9 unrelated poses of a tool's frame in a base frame.
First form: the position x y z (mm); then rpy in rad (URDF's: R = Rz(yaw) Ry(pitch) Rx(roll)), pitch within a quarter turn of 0, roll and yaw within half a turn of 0.
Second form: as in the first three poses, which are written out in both.
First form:
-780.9, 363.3, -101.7, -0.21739, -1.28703, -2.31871
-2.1, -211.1, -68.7, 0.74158, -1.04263, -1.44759
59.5, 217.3, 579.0, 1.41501, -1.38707, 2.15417
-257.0, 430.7, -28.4, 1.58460, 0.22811, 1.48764
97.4, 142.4, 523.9, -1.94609, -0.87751, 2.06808
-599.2, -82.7, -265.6, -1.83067, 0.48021, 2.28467
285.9, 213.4, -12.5, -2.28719, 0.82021, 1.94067
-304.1, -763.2, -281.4, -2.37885, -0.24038, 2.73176
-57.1, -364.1, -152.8, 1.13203, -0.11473, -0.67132
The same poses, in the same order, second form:
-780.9, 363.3, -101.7, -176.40, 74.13, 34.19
-2.1, -211.1, -68.7, 158.49, 68.18, 143.74
59.5, 217.3, 579.0, 169.60, 88.38, 24.65
-257.0, 430.7, -28.4, 76.93, 90.77, -4.94
97.4, 142.4, 523.9, -142.29, 103.55, -168.37
-599.2, -82.7, -265.6, -61.68, 103.17, -132.10
285.9, 213.4, -12.5, -35.12, 116.61, -126.32
-304.1, -763.2, -281.4, -109.53, 134.60, -127.47
-57.1, -364.1, -152.8, 97.25, 65.04, -131.54

